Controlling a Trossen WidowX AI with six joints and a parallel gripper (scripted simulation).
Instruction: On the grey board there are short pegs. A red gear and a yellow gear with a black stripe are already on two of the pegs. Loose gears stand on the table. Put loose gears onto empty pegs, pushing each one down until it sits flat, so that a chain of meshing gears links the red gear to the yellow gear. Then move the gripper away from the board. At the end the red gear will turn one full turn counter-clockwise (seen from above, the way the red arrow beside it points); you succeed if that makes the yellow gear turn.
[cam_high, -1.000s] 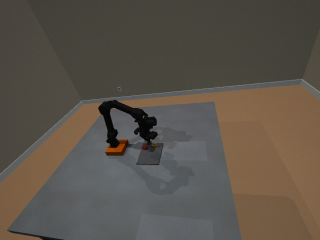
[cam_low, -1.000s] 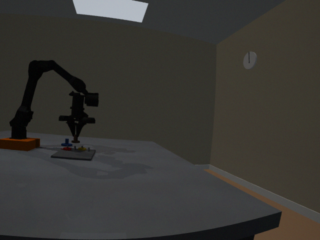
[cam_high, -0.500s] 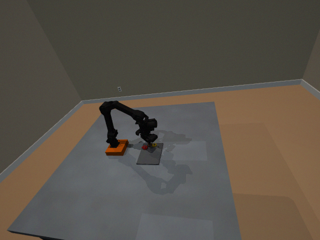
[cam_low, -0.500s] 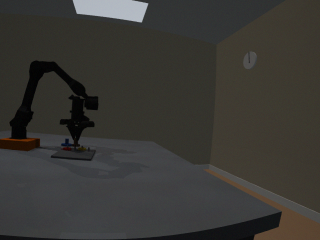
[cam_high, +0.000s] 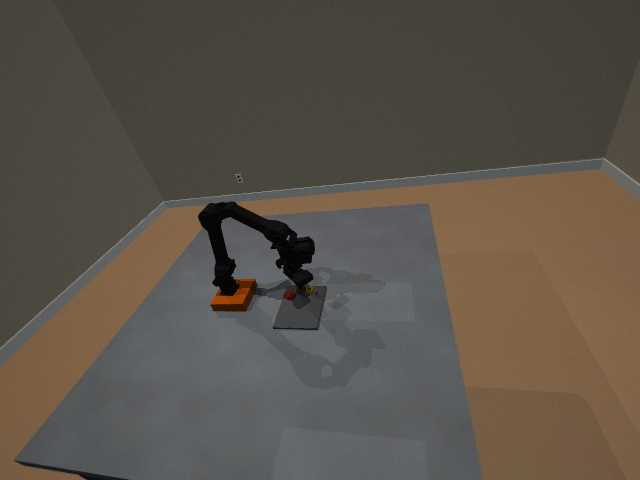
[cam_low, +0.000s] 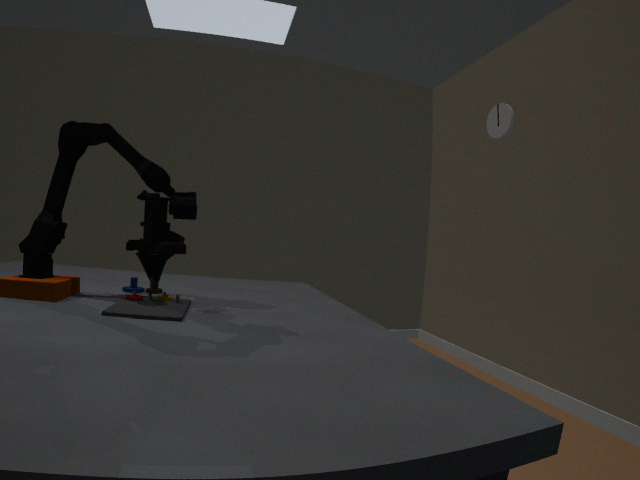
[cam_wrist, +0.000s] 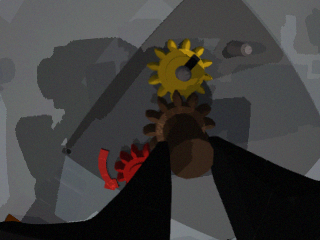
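Now: gripper tip 40 mm above the yellow gear, 20 mm to the right of it and 20 mm short of it. Round my gripper tip: brown gear: 10 mm below; grey board: 60 mm to the right, 50 mm below, 10 mm ahead; red gear: 50 mm behind, 40 mm below, 10 mm to the right.
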